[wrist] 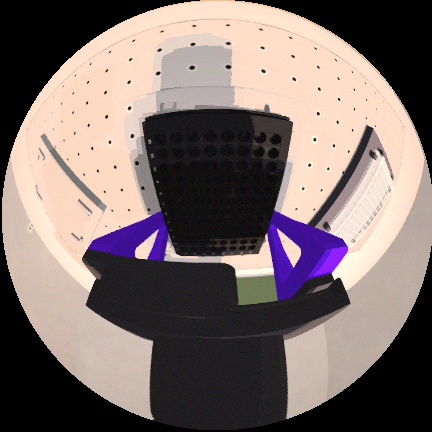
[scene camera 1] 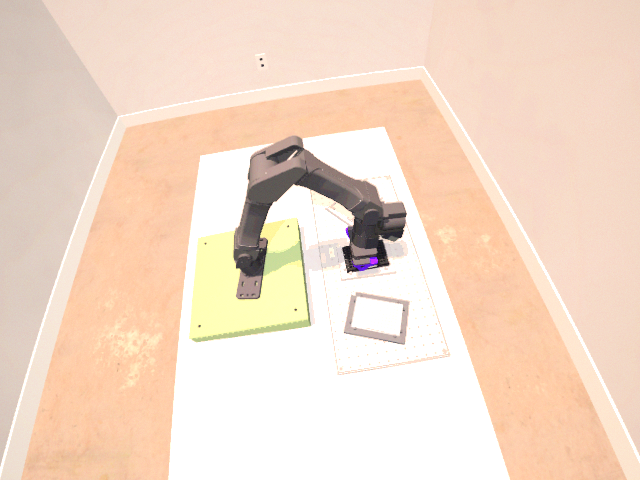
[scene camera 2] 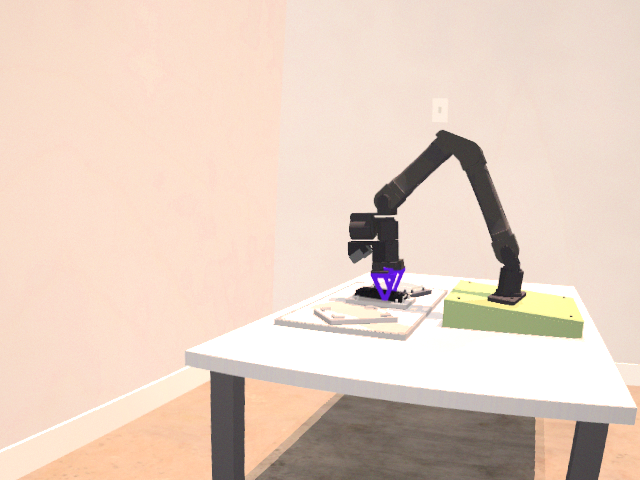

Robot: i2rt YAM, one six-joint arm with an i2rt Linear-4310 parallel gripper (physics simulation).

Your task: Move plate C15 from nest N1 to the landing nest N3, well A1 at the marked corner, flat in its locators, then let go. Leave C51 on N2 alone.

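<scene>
The black well plate (scene camera 1: 382,254) (scene camera 2: 366,292) (wrist: 220,175), apparently C15, lies roughly level at the middle nest (scene camera 1: 369,275) (scene camera 2: 387,303) (wrist: 240,99). My gripper (scene camera 1: 360,251) (scene camera 2: 388,293) (wrist: 217,214) points down and is shut on this plate, a purple finger at each long side. The plate covers most of the nest, so I cannot tell whether it is fully seated in the locators. Nest labels and the marked corner are not readable. A white plate (wrist: 372,195), apparently C51, sits on the nest at the right in the wrist view, apart from the gripper.
A grey, frame-like nest (scene camera 1: 349,317) (scene camera 2: 356,320) with no plate lies nearer the front of the perforated board (scene camera 1: 392,356) (scene camera 2: 361,330). The far nest (scene camera 1: 338,211) is partly behind the arm. The arm stands on a green block (scene camera 1: 279,310) (scene camera 2: 516,322) beside the board.
</scene>
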